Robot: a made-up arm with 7 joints. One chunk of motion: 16 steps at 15 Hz.
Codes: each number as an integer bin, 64 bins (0 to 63) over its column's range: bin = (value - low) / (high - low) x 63, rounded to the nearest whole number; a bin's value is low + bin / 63 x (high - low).
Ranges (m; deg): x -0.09..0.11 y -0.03..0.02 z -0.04..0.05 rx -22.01..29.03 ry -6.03..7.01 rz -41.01..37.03
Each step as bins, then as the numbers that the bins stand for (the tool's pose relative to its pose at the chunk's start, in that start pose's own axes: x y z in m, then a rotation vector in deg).
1 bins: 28 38 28 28 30 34
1 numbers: -0.0011 0.0002 0.0000 0.67 0.18 1.11
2 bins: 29 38 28 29 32 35
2 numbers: 0.0021 0.0002 0.0000 1.48 0.59 2.35
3 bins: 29 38 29 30 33 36
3 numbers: 0.0021 0.0002 0.0014 2.29 0.80 3.58
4 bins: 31 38 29 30 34 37
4 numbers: 0.0084 0.0002 0.0014 2.29 1.01 4.82
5 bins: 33 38 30 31 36 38
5 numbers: 0.0148 0.0002 0.0029 3.10 1.42 6.06
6 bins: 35 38 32 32 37 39
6 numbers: 0.0211 0.0002 0.0057 3.92 1.63 7.30
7 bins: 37 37 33 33 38 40
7 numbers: 0.0275 -0.0006 0.0071 4.73 1.84 8.54
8 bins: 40 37 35 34 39 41
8 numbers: 0.0370 -0.0006 0.0100 5.54 2.04 9.78
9 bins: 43 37 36 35 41 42
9 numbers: 0.0465 -0.0006 0.0114 6.35 2.46 11.02
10 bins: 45 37 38 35 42 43
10 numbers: 0.0529 -0.0006 0.0143 6.35 2.66 12.26
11 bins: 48 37 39 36 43 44
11 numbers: 0.0624 -0.0006 0.0157 7.16 2.87 13.49
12 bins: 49 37 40 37 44 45
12 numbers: 0.0656 -0.0006 0.0171 7.97 3.08 14.73
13 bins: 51 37 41 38 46 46
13 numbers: 0.0719 -0.0006 0.0186 8.78 3.49 15.97
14 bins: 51 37 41 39 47 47
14 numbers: 0.0719 -0.0006 0.0186 9.59 3.70 17.21
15 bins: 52 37 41 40 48 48
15 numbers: 0.0751 -0.0006 0.0186 10.40 3.91 18.45
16 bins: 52 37 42 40 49 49
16 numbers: 0.0751 -0.0006 0.0200 10.40 4.11 19.69
